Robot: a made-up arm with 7 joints.
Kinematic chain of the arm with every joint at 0, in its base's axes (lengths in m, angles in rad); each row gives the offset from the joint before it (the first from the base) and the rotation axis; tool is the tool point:
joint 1: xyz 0 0 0.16 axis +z
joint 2: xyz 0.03 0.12 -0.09 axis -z
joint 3: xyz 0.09 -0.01 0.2 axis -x
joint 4: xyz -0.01 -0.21 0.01 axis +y
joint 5: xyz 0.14 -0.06 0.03 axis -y
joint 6: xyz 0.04 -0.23 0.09 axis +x
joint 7: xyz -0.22 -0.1 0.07 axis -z
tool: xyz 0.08 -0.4 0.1
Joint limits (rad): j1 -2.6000..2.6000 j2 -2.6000..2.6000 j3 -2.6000..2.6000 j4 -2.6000..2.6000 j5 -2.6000..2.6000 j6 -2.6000..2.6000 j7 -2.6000..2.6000
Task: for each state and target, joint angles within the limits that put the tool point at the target. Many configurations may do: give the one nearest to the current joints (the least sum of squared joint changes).
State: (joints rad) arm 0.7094 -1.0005 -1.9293 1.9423 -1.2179 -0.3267 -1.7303
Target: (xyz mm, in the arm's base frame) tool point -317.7 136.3 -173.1
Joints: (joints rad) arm 0.4130 -0.8633 -1.3610 1.7982 -1.1780 -0.3641 -1.8114
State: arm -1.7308 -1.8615 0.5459 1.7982 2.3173 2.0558 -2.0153
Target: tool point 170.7 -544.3 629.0
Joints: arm -1.4885 -1.7611 0.3560 1.6284 2.4674 1.2743 -2.2360
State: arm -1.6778 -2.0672 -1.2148 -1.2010 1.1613 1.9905 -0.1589
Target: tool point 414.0 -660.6 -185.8
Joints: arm -1.8781 -1.8943 -1.3775 -1.3216 1.2487 1.7986 -0.2696
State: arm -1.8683 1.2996 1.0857 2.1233 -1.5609 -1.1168 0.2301
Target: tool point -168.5 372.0 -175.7
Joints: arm -1.7541 1.0330 0.6124 1.9659 -1.3936 -1.9841 0.1780
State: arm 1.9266 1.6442 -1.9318 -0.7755 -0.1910 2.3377 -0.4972
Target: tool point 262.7 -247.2 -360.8
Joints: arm 1.7667 1.9499 -1.5903 -1.0152 0.1094 1.6984 -0.7927
